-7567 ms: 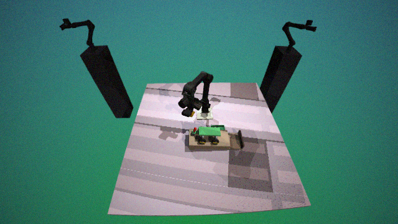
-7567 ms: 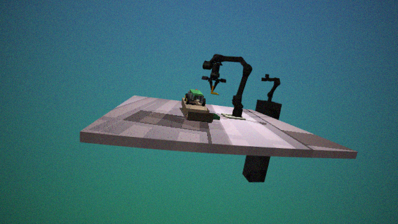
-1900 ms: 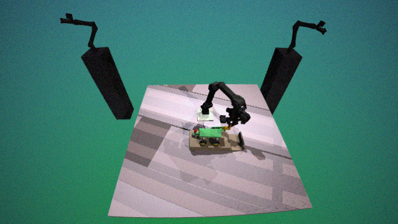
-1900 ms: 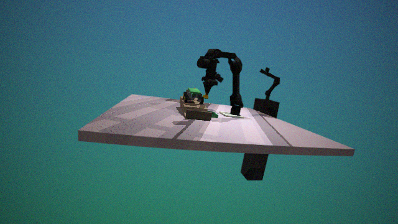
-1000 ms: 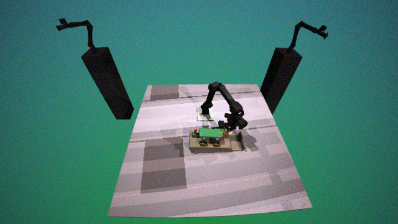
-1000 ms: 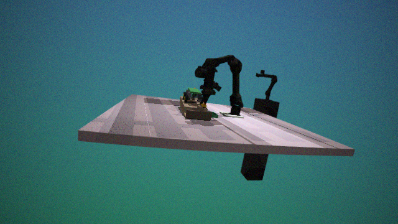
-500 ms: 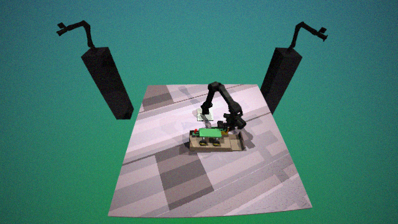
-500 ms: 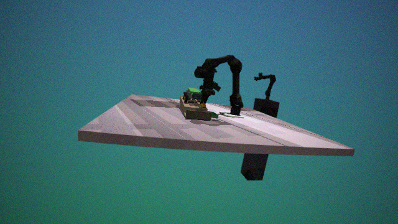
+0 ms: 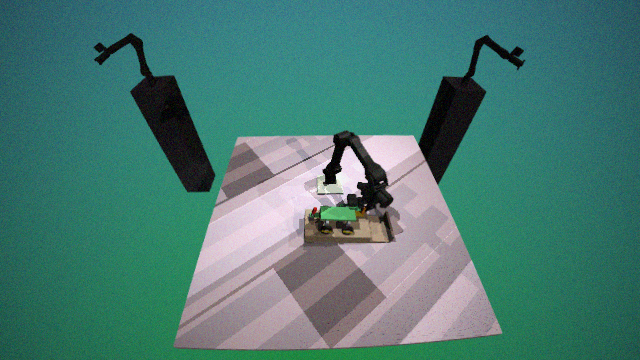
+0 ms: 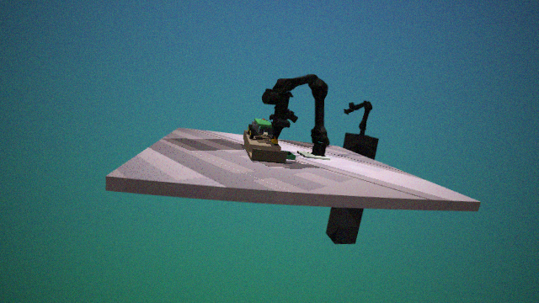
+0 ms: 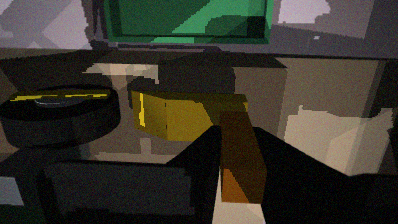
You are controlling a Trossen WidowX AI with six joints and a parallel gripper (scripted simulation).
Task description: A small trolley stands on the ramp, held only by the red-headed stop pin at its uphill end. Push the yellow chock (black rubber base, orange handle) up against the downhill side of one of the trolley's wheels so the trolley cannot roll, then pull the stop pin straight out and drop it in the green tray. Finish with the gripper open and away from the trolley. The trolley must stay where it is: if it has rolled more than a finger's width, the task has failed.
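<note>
The red-headed stop pin is 24 cm to the right of my gripper tip, 4 cm above it and 3 cm ahead of it. From my gripper tip the other things lie so: green-topped trolley 14 cm to the right, 5 cm ahead, 2 cm above; then yellow chock 2 cm to the right, 1 cm below; then tan ramp 13 cm to the right, 5 cm below, 5 cm ahead.
</note>
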